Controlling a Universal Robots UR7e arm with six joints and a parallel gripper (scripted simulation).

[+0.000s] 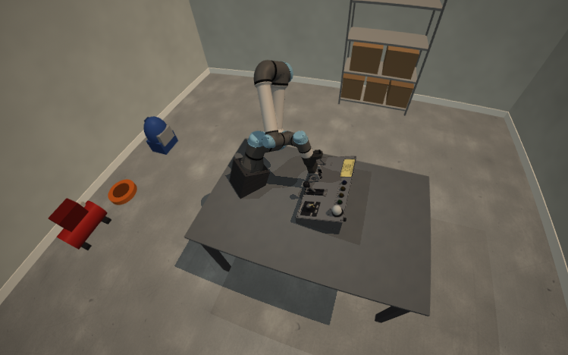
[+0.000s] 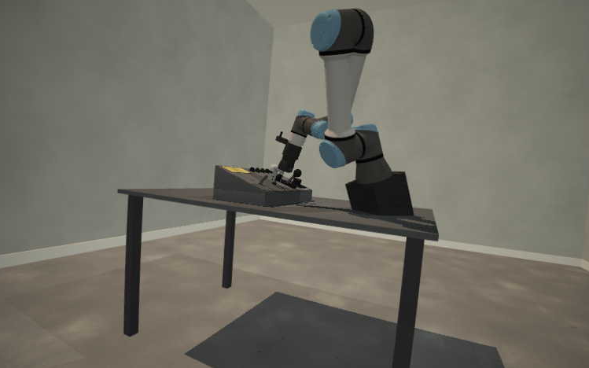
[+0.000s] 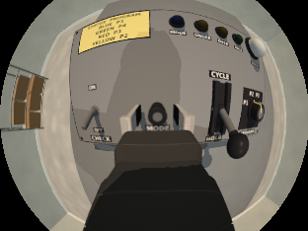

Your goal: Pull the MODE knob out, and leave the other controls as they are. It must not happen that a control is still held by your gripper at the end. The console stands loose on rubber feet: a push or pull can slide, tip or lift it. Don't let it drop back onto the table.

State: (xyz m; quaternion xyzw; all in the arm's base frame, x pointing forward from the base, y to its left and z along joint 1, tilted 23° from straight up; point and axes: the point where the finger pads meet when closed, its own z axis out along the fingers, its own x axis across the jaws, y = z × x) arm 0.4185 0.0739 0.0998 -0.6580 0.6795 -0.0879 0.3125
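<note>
Now: the mode knob 10 mm below my hand. The rest, counted from my hand: black ball lever 10 mm behind, 120 mm to the right; grey sloped console 40 mm ahead, 60 mm to the right, 30 mm below; rotary switch 30 mm ahead, 230 mm to the right, 10 mm below.
</note>
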